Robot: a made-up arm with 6 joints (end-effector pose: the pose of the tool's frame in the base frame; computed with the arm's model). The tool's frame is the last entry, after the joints.
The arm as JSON. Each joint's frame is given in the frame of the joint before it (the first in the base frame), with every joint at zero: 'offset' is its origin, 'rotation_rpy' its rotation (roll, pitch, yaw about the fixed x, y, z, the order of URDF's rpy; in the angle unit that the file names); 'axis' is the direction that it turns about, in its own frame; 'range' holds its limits. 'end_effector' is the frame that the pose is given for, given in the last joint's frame.
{
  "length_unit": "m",
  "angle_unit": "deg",
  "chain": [
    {
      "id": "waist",
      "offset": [
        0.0,
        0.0,
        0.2
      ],
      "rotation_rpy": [
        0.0,
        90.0,
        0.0
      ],
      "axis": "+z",
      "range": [
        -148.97,
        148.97
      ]
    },
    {
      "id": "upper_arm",
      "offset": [
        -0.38,
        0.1,
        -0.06
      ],
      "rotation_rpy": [
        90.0,
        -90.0,
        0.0
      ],
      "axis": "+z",
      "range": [
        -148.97,
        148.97
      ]
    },
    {
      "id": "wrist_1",
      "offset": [
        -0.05,
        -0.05,
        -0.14
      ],
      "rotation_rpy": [
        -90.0,
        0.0,
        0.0
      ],
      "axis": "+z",
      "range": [
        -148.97,
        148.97
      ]
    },
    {
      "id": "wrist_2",
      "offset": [
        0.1,
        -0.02,
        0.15
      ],
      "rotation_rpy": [
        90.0,
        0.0,
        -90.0
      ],
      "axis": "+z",
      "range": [
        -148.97,
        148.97
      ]
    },
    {
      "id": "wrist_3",
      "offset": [
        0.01,
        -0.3,
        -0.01
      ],
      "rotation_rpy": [
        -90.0,
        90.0,
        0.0
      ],
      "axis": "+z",
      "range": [
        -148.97,
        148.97
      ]
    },
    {
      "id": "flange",
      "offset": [
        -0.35,
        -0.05,
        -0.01
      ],
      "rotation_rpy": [
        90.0,
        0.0,
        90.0
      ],
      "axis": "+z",
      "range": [
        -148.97,
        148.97
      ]
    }
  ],
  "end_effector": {
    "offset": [
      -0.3,
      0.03,
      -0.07
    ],
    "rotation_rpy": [
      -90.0,
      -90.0,
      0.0
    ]
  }
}
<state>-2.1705 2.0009 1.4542 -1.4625 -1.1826 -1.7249</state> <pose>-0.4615 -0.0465 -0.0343 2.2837 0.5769 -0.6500</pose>
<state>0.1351 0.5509 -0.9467 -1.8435 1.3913 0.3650</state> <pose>0.5541 0.1601 0.6763 0.9236 -2.2283 0.8289</pose>
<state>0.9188 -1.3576 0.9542 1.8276 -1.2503 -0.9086</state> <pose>-0.2642 -0.3282 0.4114 -0.6797 -0.4661 -0.0839</pose>
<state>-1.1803 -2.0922 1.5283 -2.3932 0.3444 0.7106</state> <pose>0.4188 0.8554 0.4639 -1.9854 0.4526 1.8852</pose>
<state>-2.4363 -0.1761 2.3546 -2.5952 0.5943 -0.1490</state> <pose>-0.4588 0.4501 -0.0447 0.4919 1.1632 -1.3600</pose>
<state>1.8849 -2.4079 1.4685 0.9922 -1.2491 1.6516</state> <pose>-0.6251 -0.6151 0.1381 -2.0209 -1.7608 -0.5667</pose>
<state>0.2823 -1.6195 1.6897 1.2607 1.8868 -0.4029</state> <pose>0.2784 0.7179 0.6240 -0.5054 1.1670 -2.5356</pose>
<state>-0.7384 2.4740 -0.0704 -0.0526 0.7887 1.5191</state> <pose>0.4182 0.3697 0.7749 -0.4737 -0.6467 2.1818</pose>
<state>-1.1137 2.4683 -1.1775 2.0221 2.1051 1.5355</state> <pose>-0.2442 -0.4126 0.3251 -0.0002 0.1805 0.3967</pose>
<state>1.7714 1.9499 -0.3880 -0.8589 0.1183 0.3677</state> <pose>0.4714 -0.3433 0.4925 -1.5652 2.3409 0.9445</pose>
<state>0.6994 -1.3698 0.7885 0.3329 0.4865 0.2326</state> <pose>-0.0572 -0.2385 0.0684 1.2379 0.8393 1.6166</pose>
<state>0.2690 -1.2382 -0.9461 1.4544 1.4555 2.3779</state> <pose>0.1687 -0.3309 1.2301 0.5805 2.0540 -1.9046</pose>
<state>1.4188 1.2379 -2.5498 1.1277 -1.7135 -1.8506</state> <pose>0.1401 -0.1251 0.2283 -0.1884 -2.3005 -1.3530</pose>
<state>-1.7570 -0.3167 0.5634 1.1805 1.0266 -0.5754</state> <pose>0.3350 0.7899 0.0159 1.9232 -1.5612 -1.2269</pose>
